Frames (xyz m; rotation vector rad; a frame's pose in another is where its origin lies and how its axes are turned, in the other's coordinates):
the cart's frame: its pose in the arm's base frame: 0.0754 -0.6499 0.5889 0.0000 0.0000 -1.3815
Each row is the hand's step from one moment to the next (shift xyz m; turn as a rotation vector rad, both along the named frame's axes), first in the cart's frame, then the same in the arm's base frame.
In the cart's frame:
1: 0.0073 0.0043 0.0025 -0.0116 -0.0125 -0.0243
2: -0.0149 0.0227 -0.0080 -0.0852 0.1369 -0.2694
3: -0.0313 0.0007 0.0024 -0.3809 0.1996 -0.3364
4: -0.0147 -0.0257 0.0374 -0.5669 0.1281 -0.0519
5: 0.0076 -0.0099 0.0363 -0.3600 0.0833 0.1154
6: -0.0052 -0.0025 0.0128 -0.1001 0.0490 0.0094
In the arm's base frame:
1: 0.0056 -0.0064 0.0025 -0.0145 0.0090 -0.0243
2: 0.0195 0.0189 -0.0080 0.1184 0.1094 -0.2694
3: -0.0052 0.0309 0.0024 0.1244 0.4117 -0.3364
4: -0.0280 0.0096 0.0374 0.0191 0.5809 -0.0519
5: -0.0083 -0.0093 0.0363 0.0141 0.3692 0.1154
6: -0.0034 0.0046 0.0128 0.0293 0.1075 0.0094

